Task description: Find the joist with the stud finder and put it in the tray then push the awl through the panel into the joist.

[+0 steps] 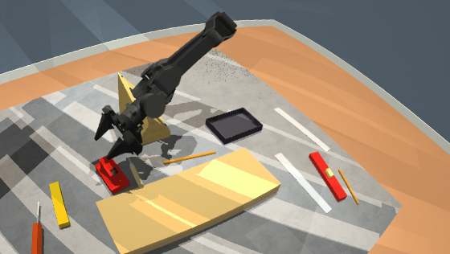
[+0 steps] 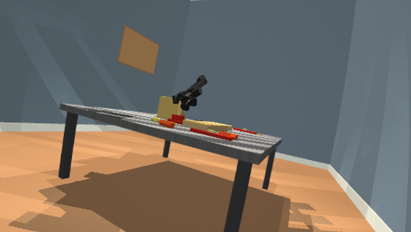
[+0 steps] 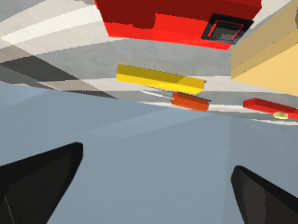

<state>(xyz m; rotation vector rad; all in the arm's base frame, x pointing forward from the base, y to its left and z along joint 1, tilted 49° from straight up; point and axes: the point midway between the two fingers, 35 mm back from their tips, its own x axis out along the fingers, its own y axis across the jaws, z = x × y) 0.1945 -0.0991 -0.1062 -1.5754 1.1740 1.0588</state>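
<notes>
The stud finder lies 1 cm ahead of my gripper tip, 2 cm to the left of it and 9 cm below it. Also, from my gripper tip: awl (2 cm behind, 10 cm to the left, 13 cm below); then dark tray (8 cm behind, 50 cm to the left, 12 cm below); then yellow bar (5 cm ahead, 19 cm to the right, 12 cm below).
</notes>
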